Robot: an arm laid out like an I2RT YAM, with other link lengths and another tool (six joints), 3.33 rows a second.
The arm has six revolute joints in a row. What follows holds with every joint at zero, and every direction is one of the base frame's. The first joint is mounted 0.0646 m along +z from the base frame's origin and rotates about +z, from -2.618 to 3.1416 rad. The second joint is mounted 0.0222 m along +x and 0.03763 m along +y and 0.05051 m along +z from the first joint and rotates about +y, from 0 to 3.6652 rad. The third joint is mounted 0.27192 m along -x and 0.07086 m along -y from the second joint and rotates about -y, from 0 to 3.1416 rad. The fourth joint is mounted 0.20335 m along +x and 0.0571 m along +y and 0.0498 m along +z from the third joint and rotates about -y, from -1.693 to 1.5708 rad. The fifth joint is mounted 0.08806 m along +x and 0.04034 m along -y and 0.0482 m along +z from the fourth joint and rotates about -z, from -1.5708 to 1.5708 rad. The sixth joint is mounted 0.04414 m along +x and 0.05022 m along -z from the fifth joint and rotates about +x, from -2.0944 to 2.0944 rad. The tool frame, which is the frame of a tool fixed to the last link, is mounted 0.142 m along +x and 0.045 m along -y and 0.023 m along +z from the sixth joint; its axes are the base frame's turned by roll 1.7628, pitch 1.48 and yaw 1.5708 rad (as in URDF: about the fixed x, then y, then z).
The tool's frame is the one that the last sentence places.
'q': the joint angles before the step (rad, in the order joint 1, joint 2, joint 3, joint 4, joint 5, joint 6). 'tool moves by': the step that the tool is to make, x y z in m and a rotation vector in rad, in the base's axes. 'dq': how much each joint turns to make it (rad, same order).
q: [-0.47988, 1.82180, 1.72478, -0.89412, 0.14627, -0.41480]
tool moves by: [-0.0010, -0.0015, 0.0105, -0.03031, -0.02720, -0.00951]
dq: [0.00377, -0.02689, -0.02190, 0.03266, 0.01938, 0.00289]
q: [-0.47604, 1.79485, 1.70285, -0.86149, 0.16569, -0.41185]
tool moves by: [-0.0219, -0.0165, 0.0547, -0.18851, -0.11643, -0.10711]
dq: [0.00802, -0.13457, -0.12036, 0.17255, 0.16197, 0.01258]
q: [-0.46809, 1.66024, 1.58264, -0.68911, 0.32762, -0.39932]
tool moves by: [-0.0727, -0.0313, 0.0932, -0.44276, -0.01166, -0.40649]
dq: [0.03586, -0.08244, -0.09632, 0.26051, 0.58901, -0.06087]
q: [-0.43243, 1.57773, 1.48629, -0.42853, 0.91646, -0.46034]
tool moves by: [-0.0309, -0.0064, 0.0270, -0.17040, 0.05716, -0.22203]
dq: [-0.00803, 0.02358, -0.05659, 0.21986, 0.27096, -0.13611]
